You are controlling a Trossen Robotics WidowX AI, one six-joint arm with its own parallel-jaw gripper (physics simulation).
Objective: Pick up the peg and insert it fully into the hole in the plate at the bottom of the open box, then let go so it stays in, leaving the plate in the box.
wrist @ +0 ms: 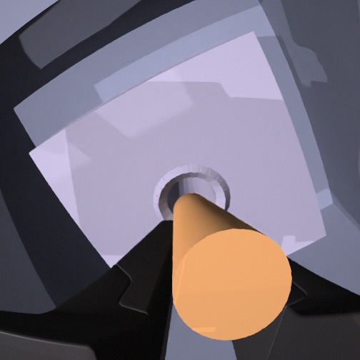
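An orange round peg (231,285) is held in my gripper (194,232), which is shut on it. The peg slants in the wrist view: its wide flat end faces the camera and its narrow-looking far end lies over the lower part of the hole (177,192). Whether the tip is inside the hole or above it cannot be told. The pale lilac plate (240,135) lies on the box bottom, with a bevelled ring around its hole. The left finger shows beside the peg; the right fingertip is hidden behind the peg.
The open box (322,30) surrounds the plate, with grey-blue wall at the right and dark, shadowed wall at the left and upper left. A strip of box bottom shows along the plate's upper and right edges. The fingers reach over the plate's lower edge.
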